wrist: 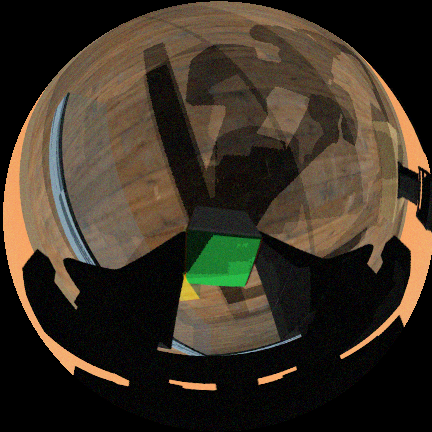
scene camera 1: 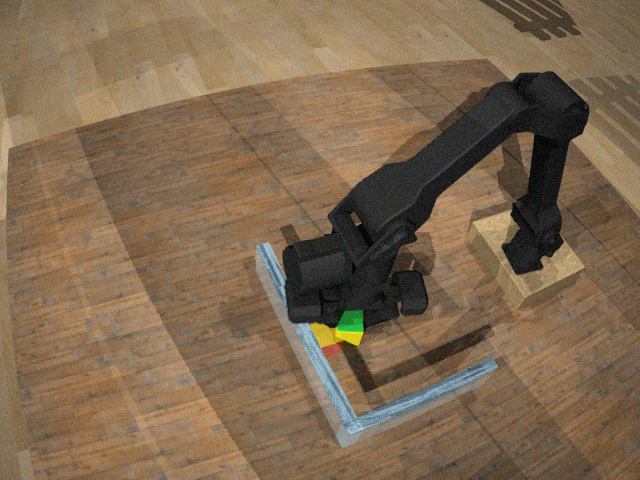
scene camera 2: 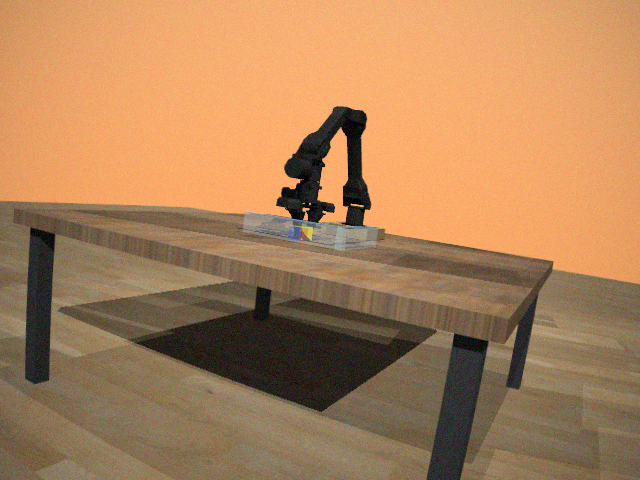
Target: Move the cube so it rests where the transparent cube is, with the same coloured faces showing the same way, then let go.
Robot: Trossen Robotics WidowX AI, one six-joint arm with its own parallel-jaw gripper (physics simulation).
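Pixels of known places: gripper, fingertip midpoint: [wrist: 218,236] [scene camera 1: 347,326]; arm's base, origin of the base link: [scene camera 1: 522,257] [scene camera 2: 354,225].
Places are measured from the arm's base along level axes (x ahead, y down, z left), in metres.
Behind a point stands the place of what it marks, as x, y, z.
The solid cube [scene camera 1: 351,322] {0.332, 0.002, 0.053} [wrist: 227,260] {0.329, 0.002, 0.046} has a green top; a yellow side shows in scene camera 1 and a shaded grey side in the wrist view. My gripper [scene camera 1: 351,316] {0.332, 0.027, 0.045} [scene camera 2: 305,223] {0.332, 0.027, 0.045} [wrist: 218,236] {0.332, 0.027, 0.045} points down and is shut on the cube, one finger at each side, low over the table. The transparent cube [scene camera 1: 322,335] {0.378, 0.001, 0.065} [wrist: 188,291] {0.357, 0.002, 0.070} has a yellow top and a red side. It is close beside the solid cube, towards the long wall, partly hidden by the gripper. In scene camera 2, blue, yellow and red faces show through the wall, overlapping.
A pale blue, see-through-sided L-shaped wall [scene camera 1: 330,384] {0.392, -0.018, 0.149} [scene camera 2: 263,226] {0.429, 0.015, -0.021} [wrist: 59,165] runs close past the transparent cube and turns a corner at the front. The arm's base stands on a light wooden block [scene camera 1: 560,271] {-0.068, 0.000, 0.045} on the brown table [scene camera 1: 155,258] {0.601, 0.041, -0.140} [scene camera 2: 180,240] {0.774, 0.041, 0.054}.
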